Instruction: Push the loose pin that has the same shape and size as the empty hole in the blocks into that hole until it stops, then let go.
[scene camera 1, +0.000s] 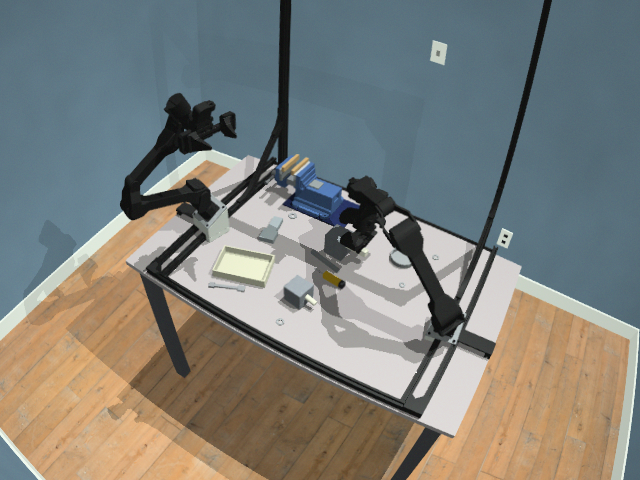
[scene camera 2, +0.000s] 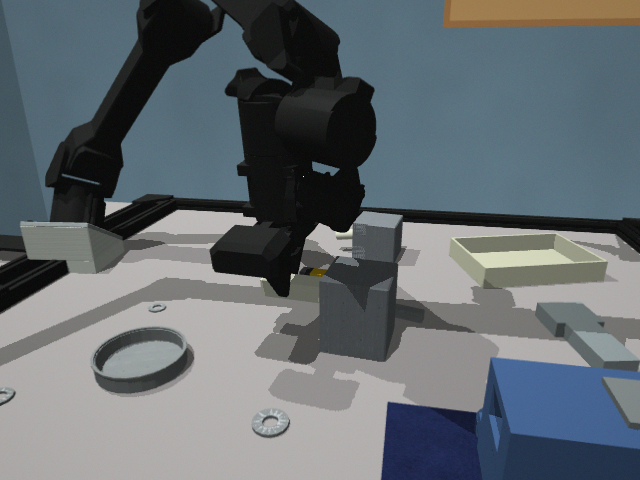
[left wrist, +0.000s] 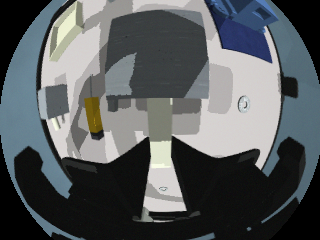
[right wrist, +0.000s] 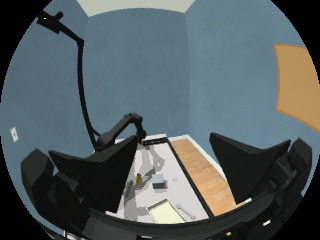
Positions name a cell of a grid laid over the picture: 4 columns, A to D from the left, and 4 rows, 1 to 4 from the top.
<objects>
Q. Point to the left gripper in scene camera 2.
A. At B3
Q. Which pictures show the right gripper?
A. Scene camera 1 and the right wrist view only.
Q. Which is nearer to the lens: the round dish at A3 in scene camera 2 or the cream tray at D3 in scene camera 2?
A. The round dish.
</objects>
